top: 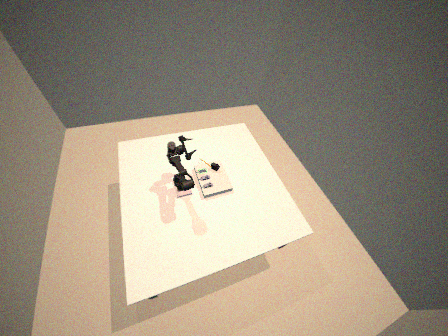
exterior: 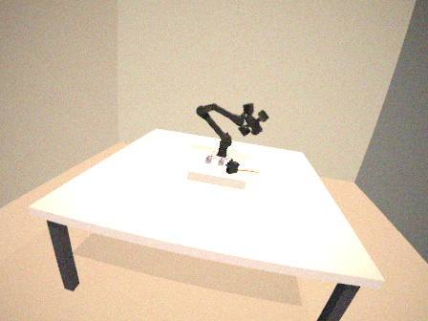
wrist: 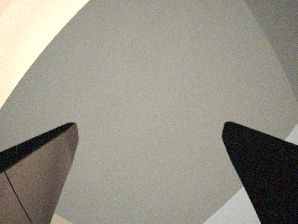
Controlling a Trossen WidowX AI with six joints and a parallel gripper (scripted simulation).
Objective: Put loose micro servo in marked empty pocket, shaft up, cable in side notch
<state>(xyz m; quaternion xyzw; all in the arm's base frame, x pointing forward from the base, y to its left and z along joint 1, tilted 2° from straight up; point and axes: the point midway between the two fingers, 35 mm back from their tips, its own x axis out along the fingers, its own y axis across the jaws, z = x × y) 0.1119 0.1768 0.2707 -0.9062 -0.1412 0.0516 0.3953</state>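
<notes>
Now: gripper tip 160 mm short of the pale deck, 150 mm to the left of it and 260 mm above it.
</notes>
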